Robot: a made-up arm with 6 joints. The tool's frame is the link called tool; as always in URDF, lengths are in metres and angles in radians.
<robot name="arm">
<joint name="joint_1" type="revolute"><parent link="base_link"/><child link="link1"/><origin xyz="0.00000 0.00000 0.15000" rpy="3.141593 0.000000 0.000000"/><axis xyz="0 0 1"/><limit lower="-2.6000" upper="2.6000"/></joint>
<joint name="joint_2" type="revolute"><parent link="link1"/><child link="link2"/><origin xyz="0.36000 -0.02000 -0.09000" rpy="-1.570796 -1.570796 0.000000"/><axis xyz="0 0 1"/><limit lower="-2.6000" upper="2.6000"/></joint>
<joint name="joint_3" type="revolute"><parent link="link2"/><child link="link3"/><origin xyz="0.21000 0.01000 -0.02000" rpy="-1.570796 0.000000 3.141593"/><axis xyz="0 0 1"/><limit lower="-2.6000" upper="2.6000"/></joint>
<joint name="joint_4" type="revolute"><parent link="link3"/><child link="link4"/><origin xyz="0.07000 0.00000 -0.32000" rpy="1.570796 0.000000 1.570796"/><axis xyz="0 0 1"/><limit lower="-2.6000" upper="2.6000"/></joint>
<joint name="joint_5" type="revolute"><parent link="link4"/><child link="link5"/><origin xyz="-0.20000 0.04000 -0.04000" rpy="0.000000 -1.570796 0.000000"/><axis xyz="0 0 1"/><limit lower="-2.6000" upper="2.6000"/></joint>
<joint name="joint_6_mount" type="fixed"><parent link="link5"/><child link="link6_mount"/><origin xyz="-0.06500 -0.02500 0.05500"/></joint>
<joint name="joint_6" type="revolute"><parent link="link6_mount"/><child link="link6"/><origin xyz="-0.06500 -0.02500 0.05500" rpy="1.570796 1.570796 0.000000"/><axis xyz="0 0 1"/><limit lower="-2.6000" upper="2.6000"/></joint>
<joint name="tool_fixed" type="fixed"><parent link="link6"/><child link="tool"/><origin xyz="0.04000 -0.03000 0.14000" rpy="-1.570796 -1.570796 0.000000"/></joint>
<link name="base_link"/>
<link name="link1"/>
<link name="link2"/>
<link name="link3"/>
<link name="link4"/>
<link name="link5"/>
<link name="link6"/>
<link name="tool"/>
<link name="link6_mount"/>
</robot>
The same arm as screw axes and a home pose.
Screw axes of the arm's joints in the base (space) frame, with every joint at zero. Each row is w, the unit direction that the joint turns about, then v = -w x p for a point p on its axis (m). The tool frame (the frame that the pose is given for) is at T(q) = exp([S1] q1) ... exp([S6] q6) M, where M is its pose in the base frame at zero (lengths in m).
S1 = (0, 0, -1, 0, 0, 0)
S2 = (0, -1, 0, 0.24, 0, -0.36)
S3 = (-1, 0, 0, 0, -0.03, 0.04)
S4 = (0, 0, 1, 0.04, -0.69, 0)
S5 = (0, -1, 0, 0.06, 0, -0.65)
S6 = (1, 0, 0, 0, -0.07, 0.27)
M: xyz 0.84 -0.23 -0.1 (m) rpy 0 0 0 (deg, as in URDF)
Joint limits (deg, base to tool): -148.97..148.97 -148.97..148.97 -148.97..148.97 -148.97..148.97 -148.97..148.97 -148.97..148.97

